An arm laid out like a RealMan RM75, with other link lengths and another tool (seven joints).
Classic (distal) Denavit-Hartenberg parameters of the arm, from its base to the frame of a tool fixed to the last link. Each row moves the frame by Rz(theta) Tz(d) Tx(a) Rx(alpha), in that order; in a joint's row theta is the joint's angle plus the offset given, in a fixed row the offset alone. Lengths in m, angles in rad.
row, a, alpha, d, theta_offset
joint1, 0, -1.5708, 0.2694, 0
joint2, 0, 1.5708, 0, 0
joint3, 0, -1.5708, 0.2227, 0
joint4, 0, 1.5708, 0, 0
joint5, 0, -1.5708, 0.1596, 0
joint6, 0, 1.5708, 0, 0
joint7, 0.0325, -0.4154, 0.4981, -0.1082
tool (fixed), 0, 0, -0.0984, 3.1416
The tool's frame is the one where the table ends.
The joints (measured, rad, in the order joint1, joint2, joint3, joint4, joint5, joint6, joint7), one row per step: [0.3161, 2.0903, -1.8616, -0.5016, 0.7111, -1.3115, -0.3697]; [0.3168, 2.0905, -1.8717, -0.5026, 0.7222, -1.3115, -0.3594]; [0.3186, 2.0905, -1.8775, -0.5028, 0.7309, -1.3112, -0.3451]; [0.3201, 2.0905, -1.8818, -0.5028, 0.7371, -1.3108, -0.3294]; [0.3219, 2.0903, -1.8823, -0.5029, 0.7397, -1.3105, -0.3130]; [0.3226, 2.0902, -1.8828, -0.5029, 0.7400, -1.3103, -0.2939]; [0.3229, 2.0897, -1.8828, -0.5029, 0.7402, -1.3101, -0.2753]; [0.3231, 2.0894, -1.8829, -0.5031, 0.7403, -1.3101, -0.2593]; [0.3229, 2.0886, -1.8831, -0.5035, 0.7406, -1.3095, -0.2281]
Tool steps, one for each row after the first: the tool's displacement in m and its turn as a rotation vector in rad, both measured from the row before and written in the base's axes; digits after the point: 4 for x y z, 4 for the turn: [0.0005, 0.0006, -0.0018, -0.0045, 0.0143, 0.0044]; [0.0007, 0.0007, -0.0010, -0.0034, 0.0170, 0.0055]; [0.0005, 0.0007, -0.0011, -0.0039, 0.0170, 0.0061]; [0.0001, 0.0007, -0.0003, -0.0026, 0.0161, 0.0070]; [0.0000, 0.0007, -0.0010, -0.0043, 0.0171, 0.0082]; [0.0003, 0.0005, -0.0006, -0.0037, 0.0163, 0.0075]; [0.0001, 0.0004, -0.0006, -0.0031, 0.0142, 0.0067]; [0.0006, 0.0008, -0.0012, -0.0064, 0.0275, 0.0121]
